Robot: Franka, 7 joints.
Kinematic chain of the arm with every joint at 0, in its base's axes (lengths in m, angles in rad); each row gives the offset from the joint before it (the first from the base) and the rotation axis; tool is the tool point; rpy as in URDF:
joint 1: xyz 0 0 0.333 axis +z
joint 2: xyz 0 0 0 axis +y
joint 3: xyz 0 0 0.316 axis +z
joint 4: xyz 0.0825 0 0 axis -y
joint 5: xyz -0.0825 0 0.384 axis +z
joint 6: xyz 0 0 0 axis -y
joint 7: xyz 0.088 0 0 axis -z
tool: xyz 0 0 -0.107 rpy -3.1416 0 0
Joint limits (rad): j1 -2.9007..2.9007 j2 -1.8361..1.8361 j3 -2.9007..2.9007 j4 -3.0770..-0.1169 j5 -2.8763..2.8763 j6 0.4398..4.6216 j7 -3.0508..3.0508
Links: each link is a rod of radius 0.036 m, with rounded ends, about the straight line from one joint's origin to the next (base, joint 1, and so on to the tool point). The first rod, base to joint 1, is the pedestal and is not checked.
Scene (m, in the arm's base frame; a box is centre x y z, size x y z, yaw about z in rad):
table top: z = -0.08
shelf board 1: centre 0.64 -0 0.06 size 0.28 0.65 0.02 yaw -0.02
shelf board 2: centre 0.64 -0 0.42 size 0.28 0.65 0.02 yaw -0.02
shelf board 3: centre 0.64 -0 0.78 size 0.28 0.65 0.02 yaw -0.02
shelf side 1: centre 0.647 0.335 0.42 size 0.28 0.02 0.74 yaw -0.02
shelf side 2: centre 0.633 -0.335 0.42 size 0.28 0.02 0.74 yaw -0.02
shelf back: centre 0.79 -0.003 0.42 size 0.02 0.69 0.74 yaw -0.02
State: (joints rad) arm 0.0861 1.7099 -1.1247 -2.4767 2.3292 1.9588 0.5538
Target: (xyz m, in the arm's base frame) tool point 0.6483 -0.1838 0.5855
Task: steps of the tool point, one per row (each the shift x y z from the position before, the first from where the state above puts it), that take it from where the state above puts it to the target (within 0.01 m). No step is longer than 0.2 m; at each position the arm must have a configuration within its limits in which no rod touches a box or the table.
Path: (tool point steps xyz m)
1: 0.1377 -0.0271 0.1272
2: 0.1273 0.0474 0.1336
3: 0.0805 0.1036 0.1297
4: 0.0132 0.1260 0.1158
5: 0.1102 -0.0066 0.0060
6: 0.0989 -0.0036 -0.0037
7: 0.0826 0.0044 -0.0023

